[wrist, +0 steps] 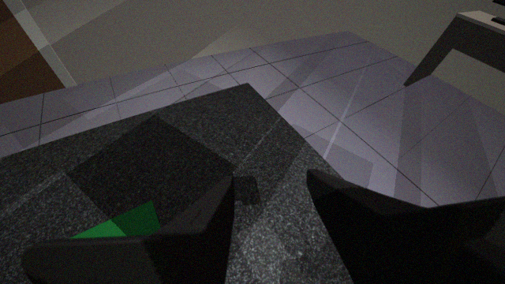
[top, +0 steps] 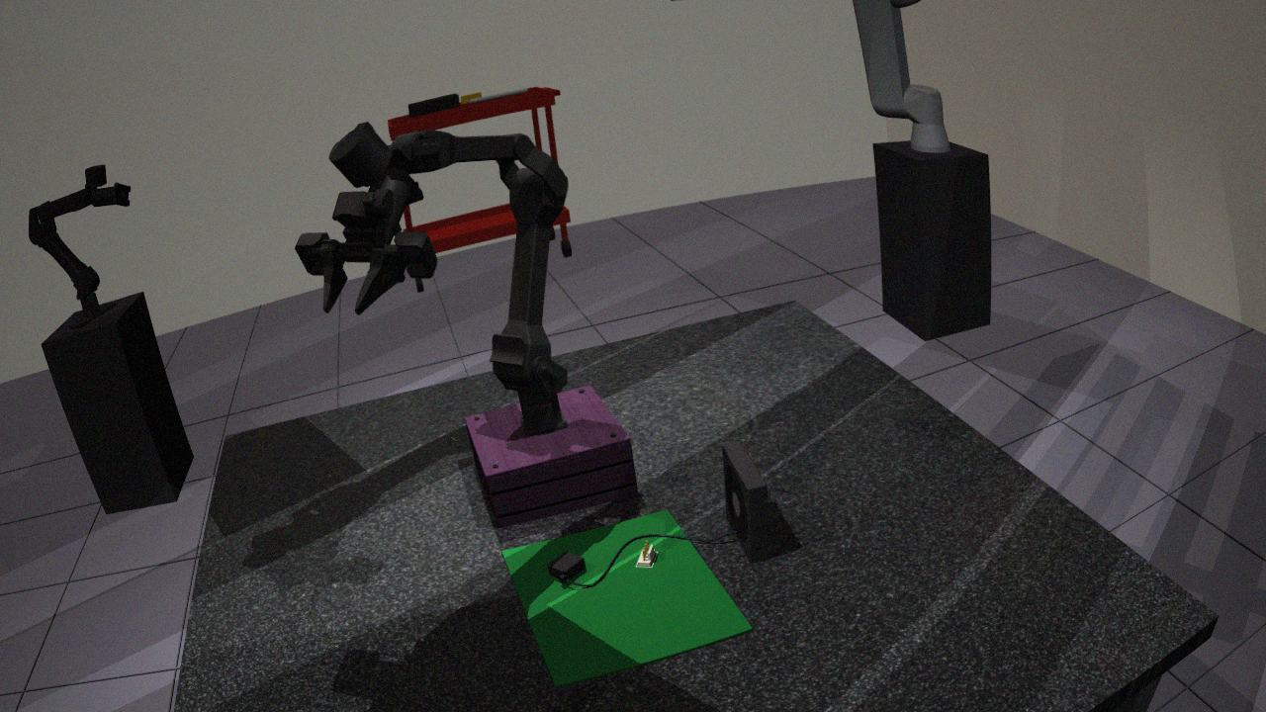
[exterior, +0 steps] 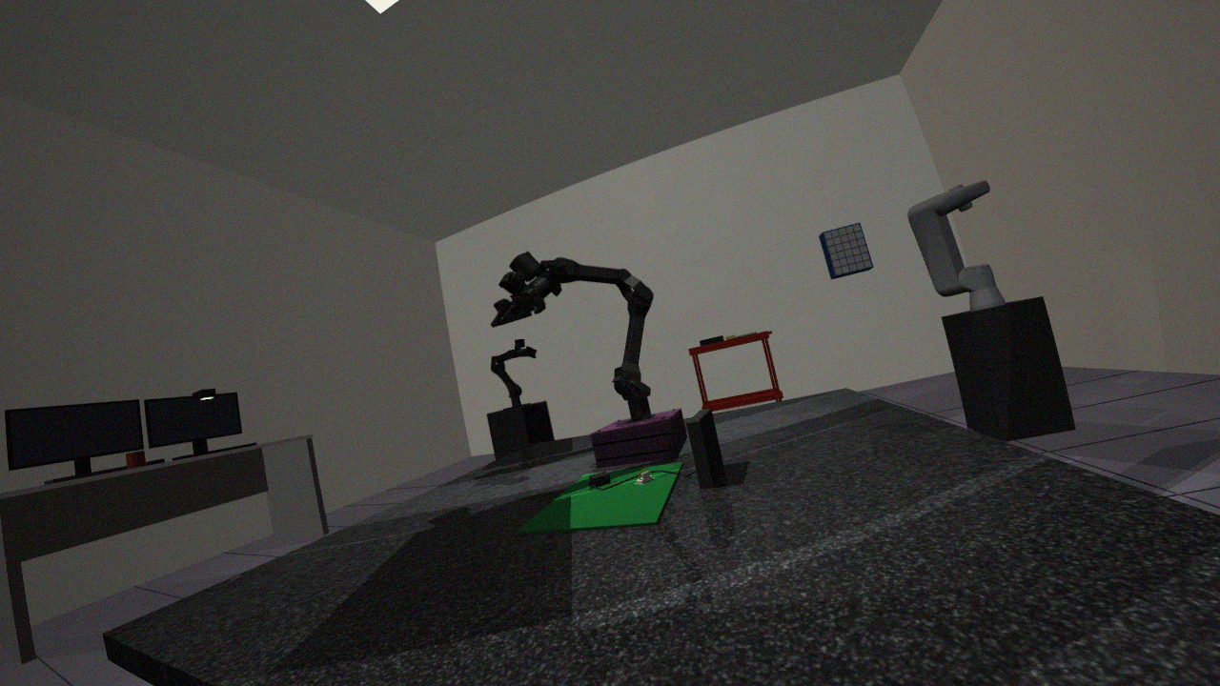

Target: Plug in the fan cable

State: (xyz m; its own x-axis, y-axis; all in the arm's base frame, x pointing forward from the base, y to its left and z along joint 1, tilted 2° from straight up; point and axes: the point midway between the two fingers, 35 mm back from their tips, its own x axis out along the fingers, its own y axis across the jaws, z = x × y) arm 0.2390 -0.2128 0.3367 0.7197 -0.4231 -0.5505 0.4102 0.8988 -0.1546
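Right now the dark fan plug is 2 cm ahead of my gripper tip, 21 cm to the left of it and 40 cm below it. Round my gripper tip: white four-pin header 3 cm ahead, 31 cm to the left, 41 cm below; then black fan 3 cm ahead, 44 cm to the left, 35 cm below; then green board 8 cm ahead, 26 cm to the left, 42 cm below.
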